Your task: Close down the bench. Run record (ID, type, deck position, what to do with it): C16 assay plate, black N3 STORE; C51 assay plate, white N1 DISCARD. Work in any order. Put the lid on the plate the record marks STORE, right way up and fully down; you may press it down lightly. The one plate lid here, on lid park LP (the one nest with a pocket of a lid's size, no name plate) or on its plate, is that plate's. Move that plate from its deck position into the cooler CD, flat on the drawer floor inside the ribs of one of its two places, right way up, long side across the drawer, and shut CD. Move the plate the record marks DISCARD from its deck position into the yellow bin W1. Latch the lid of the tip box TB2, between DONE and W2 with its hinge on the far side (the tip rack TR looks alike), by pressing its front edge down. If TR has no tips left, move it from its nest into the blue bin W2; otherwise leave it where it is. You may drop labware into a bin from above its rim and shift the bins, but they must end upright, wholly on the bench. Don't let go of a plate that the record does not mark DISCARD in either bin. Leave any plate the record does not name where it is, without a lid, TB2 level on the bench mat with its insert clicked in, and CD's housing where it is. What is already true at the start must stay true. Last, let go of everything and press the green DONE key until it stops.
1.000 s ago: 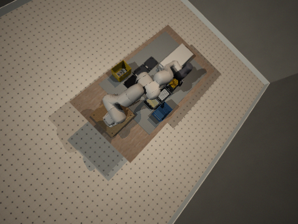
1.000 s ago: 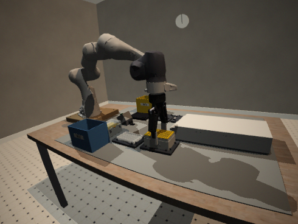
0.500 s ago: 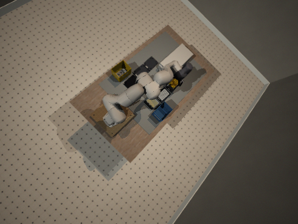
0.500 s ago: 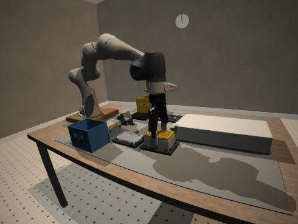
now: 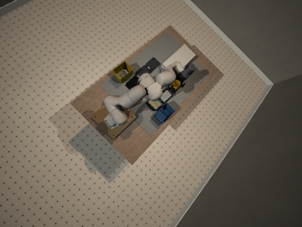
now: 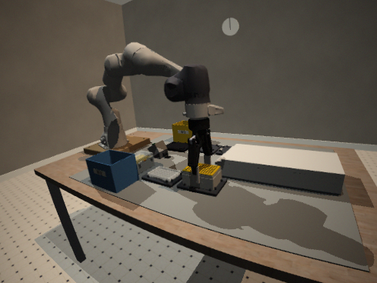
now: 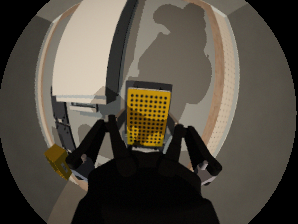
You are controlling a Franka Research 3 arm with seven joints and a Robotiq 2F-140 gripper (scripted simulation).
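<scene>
The tip rack TR is 1 cm to the right of my hand, 1 cm below it and 1 cm behind it. Also, from my hand: cooler drawer 20 cm to the left, 12 cm ahead, 4 cm below; grey plate lid 20 cm to the left, 9 cm ahead, 3 cm below; cooler CD 21 cm to the left, 17 cm ahead, 3 cm below.
</scene>
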